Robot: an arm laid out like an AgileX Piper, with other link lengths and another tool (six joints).
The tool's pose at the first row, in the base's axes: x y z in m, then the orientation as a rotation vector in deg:
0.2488, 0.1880, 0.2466, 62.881, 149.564, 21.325
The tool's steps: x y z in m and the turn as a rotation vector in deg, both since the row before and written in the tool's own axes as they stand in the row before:
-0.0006, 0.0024, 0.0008, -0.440, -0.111, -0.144
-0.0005, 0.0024, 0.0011, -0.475, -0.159, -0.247
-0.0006, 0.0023, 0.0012, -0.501, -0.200, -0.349
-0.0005, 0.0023, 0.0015, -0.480, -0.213, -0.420
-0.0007, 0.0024, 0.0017, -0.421, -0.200, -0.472
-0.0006, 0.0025, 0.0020, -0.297, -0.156, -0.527
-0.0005, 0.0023, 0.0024, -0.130, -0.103, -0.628
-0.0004, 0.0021, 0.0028, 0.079, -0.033, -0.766
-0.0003, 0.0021, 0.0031, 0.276, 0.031, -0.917
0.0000, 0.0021, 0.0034, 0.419, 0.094, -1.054
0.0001, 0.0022, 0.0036, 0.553, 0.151, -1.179
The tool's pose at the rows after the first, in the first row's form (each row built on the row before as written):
0.2511, 0.1893, 0.2468, 62.535, 149.327, 21.778
0.2534, 0.1907, 0.2467, 62.035, 149.077, 22.220
0.2557, 0.1920, 0.2465, 61.387, 148.821, 22.643
0.2581, 0.1934, 0.2460, 60.651, 148.592, 23.012
0.2607, 0.1948, 0.2455, 59.868, 148.420, 23.301
0.2634, 0.1964, 0.2447, 59.056, 148.364, 23.447
0.2661, 0.1980, 0.2435, 58.168, 148.470, 23.391
0.2688, 0.1996, 0.2418, 57.169, 148.784, 23.080
0.2715, 0.2013, 0.2398, 56.034, 149.296, 22.521
0.2741, 0.2033, 0.2375, 54.760, 149.970, 21.782
0.2767, 0.2055, 0.2350, 53.357, 150.786, 20.870

